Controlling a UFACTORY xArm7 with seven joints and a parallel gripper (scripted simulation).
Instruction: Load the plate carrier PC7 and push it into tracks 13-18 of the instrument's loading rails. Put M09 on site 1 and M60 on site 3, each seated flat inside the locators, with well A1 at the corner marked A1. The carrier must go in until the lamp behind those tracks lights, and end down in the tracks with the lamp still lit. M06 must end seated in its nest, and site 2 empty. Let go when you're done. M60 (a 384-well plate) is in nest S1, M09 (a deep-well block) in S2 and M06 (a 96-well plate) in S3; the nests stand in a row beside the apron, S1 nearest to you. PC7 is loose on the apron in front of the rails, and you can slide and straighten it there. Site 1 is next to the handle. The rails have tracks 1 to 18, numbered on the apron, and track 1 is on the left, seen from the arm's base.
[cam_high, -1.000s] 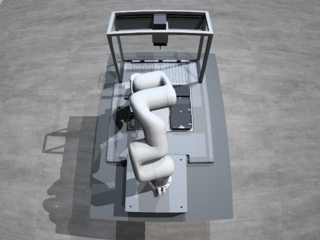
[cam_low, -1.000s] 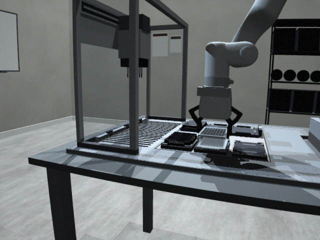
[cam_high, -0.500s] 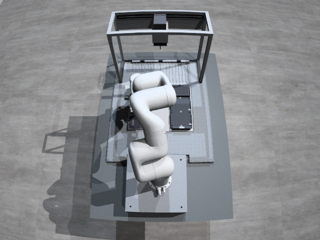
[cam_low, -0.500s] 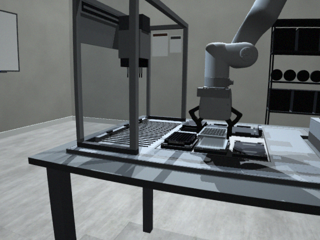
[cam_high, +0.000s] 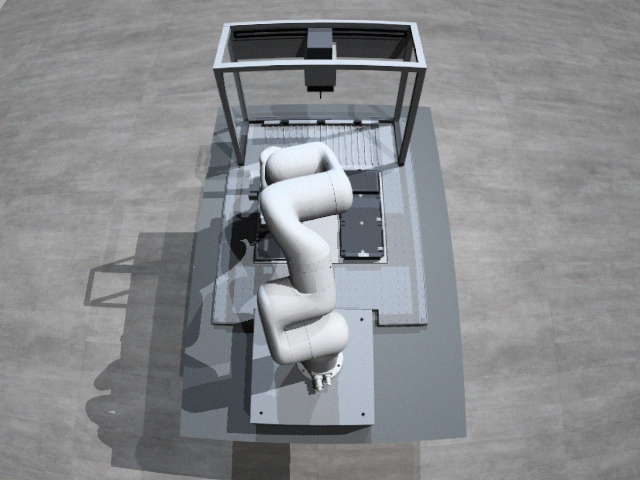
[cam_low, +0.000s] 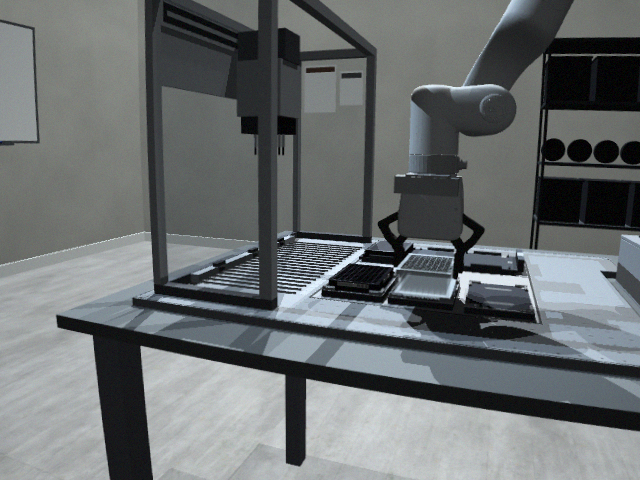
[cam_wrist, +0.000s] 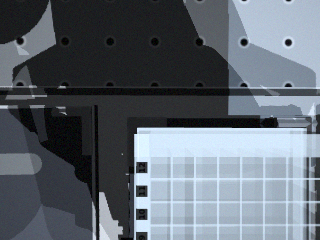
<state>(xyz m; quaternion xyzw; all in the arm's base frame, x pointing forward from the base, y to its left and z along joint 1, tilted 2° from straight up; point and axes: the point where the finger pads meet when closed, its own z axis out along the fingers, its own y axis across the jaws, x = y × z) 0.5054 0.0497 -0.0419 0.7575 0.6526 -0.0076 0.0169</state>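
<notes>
Now: hand 10 mm above the deep-well block M09. The rest, counted from my hand: nest S1: 110 mm behind, 40 mm below, 20 mm to the left; nest S2: 40 mm below; plate carrier PC7: 260 mm to the right, 30 mm below, 30 mm behind.
</notes>
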